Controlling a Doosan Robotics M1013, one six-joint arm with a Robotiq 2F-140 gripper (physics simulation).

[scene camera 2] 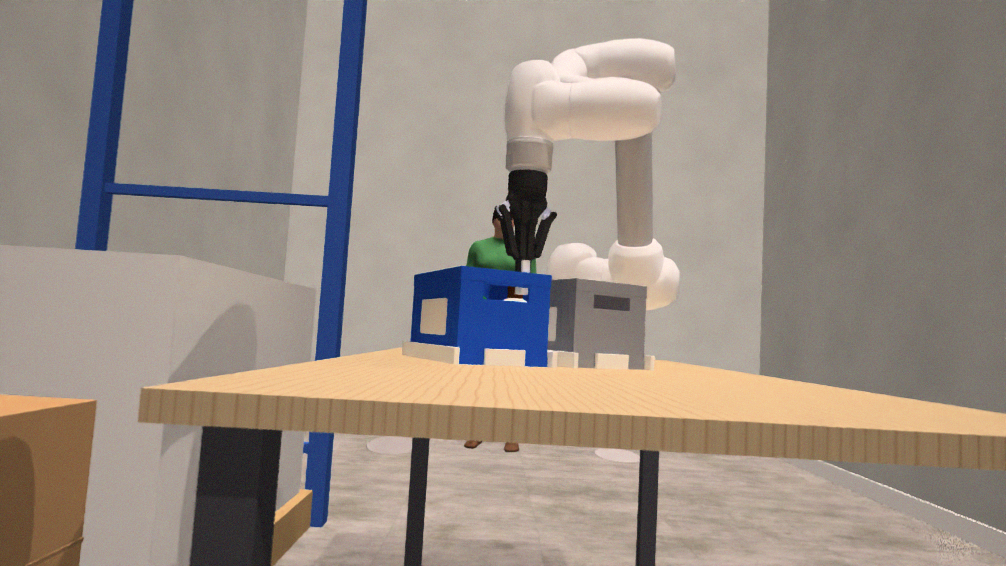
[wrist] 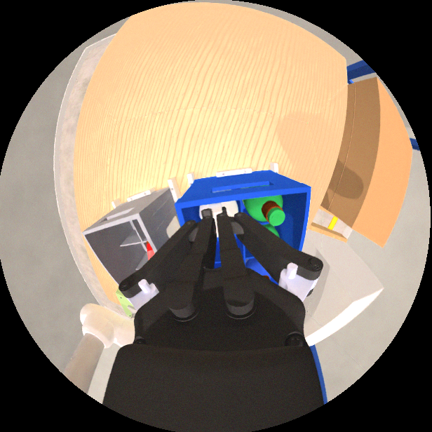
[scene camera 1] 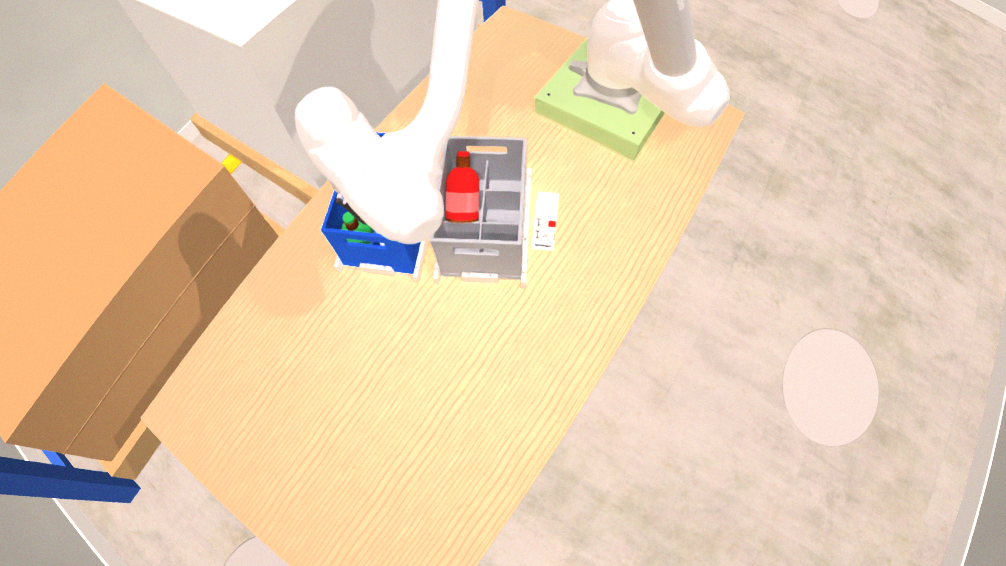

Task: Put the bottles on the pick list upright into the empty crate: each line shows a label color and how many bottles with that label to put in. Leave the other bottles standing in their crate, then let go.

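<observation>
My gripper points down into the blue crate. Its fingers are drawn together at the white-labelled bottle; no neck shows between them, and a brown neck shows partly behind the tips in scene camera 2. Two green bottles and part of a blue one are in that crate. A red bottle stands upright in the grey crate. The pick list shows a red square; its marks are too small to read.
White locating strips edge both crates on the wooden table. The arm stands on a green base. A brown box and a pale block are beside the table. A person stands behind.
</observation>
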